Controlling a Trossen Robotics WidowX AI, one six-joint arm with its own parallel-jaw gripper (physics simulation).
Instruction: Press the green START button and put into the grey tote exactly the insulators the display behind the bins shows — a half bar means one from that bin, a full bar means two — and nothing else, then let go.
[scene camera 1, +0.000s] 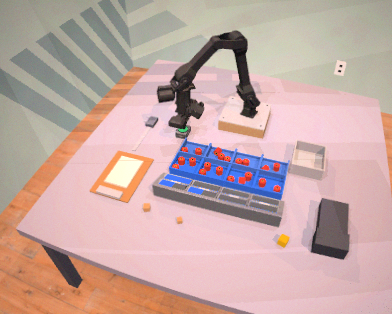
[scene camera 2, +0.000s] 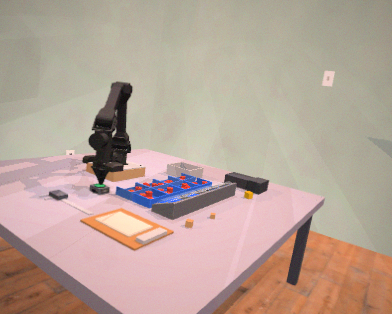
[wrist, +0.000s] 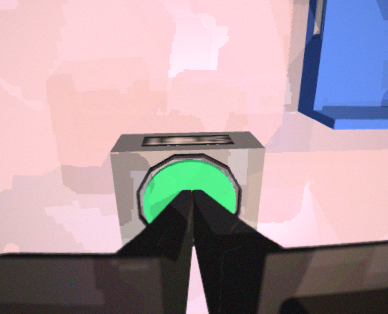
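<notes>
My gripper (scene camera 1: 183, 127) (scene camera 2: 101, 183) (wrist: 191, 199) is shut and empty, its fingertips on the green START button (scene camera 1: 184, 129) (wrist: 190, 175). The green cap sits low inside its dark ring on a small grey box (scene camera 2: 99, 190) (wrist: 250, 165). The blue bins (scene camera 1: 225, 183) (scene camera 2: 132, 197) (wrist: 345, 60) stand in two rows of four and hold red insulators (scene camera 1: 219, 170) (scene camera 2: 149, 195). The display (scene camera 1: 220, 204) (scene camera 2: 200, 202) is lit: its leftmost window shows a long blue bar above a shorter one, the second a half bar low at left; the other two look grey. The grey tote (scene camera 1: 307, 170) (scene camera 2: 177, 171) looks empty.
A dark block (scene camera 1: 331, 227) (scene camera 2: 246, 182) and a yellow cube (scene camera 1: 283, 240) (scene camera 2: 248, 195) lie right of the display. Small orange cubes (scene camera 1: 146, 207) (scene camera 2: 189, 223) lie before it. An orange clipboard (scene camera 1: 102, 181) (scene camera 2: 100, 226) and a small dark-headed tool (scene camera 1: 151, 121) (scene camera 2: 58, 194) lie left.
</notes>
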